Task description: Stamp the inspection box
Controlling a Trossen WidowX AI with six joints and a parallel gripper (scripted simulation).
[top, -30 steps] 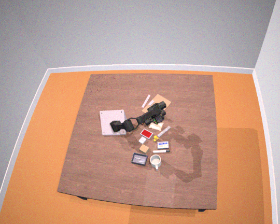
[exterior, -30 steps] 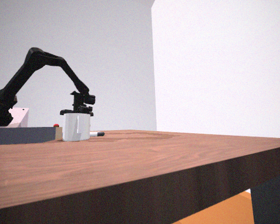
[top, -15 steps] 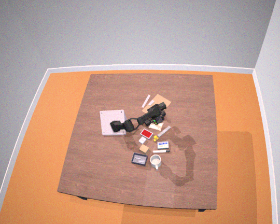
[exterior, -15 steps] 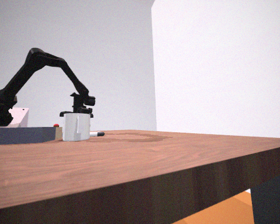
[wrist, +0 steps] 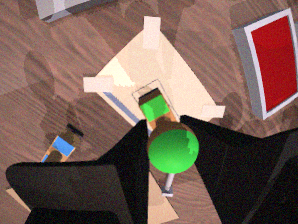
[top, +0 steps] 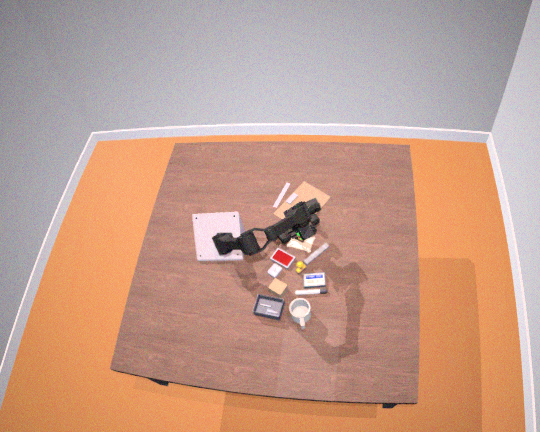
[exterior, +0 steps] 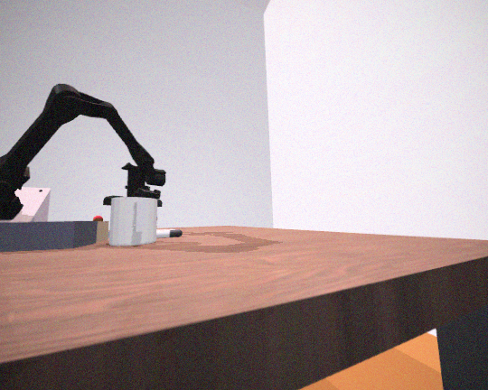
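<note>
Now: gripper tip right at the green stamp. The rest, counted from my gripper tip: grey bar 7 cm ahead, 8 cm to the right, 2 cm below; then white card 1 cm to the right, 3 cm below; then blue stamp 6 cm ahead, 7 cm to the left, 1 cm below.
</note>
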